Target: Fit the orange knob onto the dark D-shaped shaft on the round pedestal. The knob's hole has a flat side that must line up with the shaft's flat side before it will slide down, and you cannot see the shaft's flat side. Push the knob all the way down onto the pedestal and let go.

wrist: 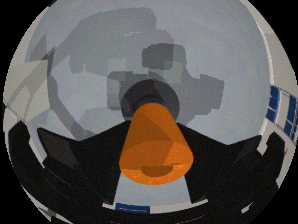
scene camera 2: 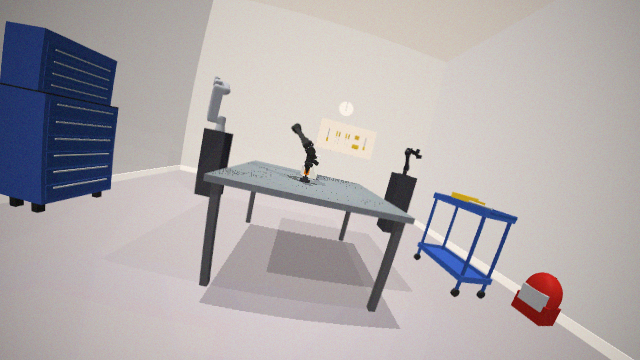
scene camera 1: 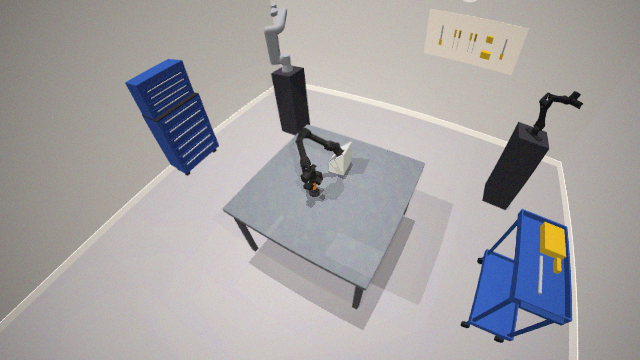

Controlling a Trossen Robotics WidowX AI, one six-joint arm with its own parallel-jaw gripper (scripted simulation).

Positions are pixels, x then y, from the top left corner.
Labels:
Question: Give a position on an orange knob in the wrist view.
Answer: At 155, 152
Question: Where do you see a dark pedestal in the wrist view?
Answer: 143, 92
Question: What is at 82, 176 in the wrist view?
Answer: My gripper.

